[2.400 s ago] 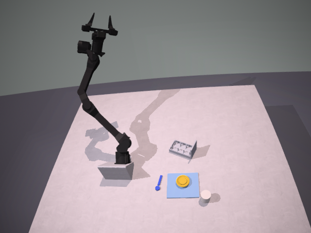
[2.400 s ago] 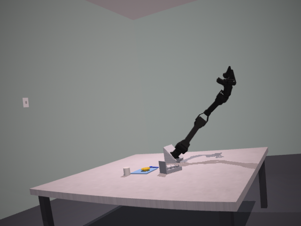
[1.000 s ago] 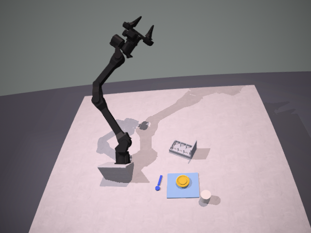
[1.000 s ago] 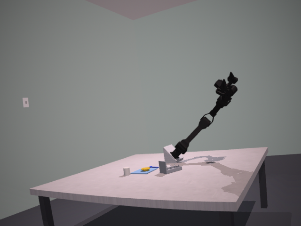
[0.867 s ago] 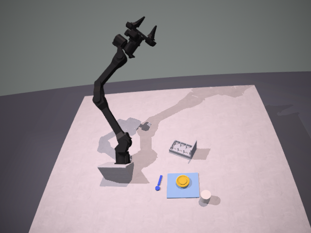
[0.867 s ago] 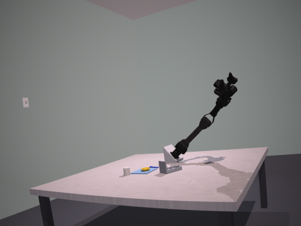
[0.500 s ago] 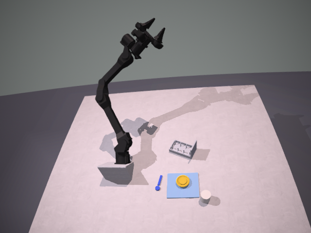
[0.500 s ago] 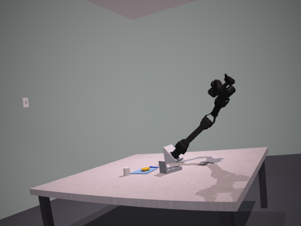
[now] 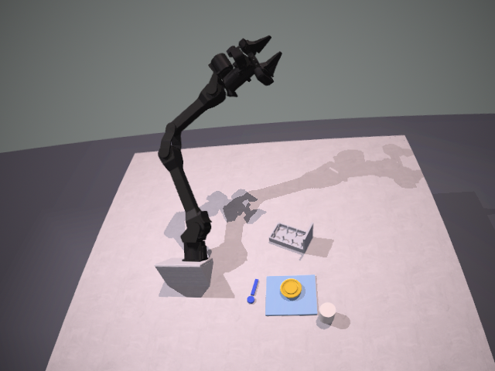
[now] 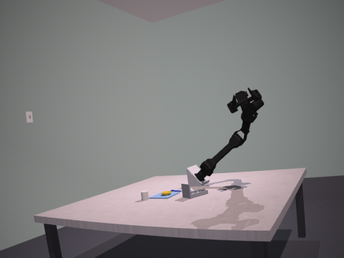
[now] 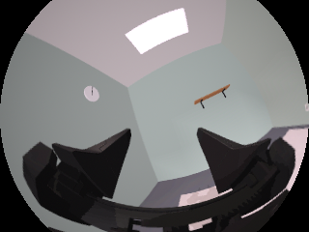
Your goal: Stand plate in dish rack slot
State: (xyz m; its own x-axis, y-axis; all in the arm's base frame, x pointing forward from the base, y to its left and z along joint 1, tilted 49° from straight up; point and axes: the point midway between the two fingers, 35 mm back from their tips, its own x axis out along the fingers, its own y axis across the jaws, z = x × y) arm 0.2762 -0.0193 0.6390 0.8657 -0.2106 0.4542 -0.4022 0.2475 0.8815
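The yellow plate lies 70 mm ahead of my gripper tip, 520 mm to the right of it and 520 mm below it. Also, from my gripper tip: grey dish rack (50 mm ahead, 330 mm to the right, 520 mm below); blue mat (70 mm ahead, 540 mm to the right, 540 mm below); blue spoon (50 mm behind, 550 mm to the right, 540 mm below).
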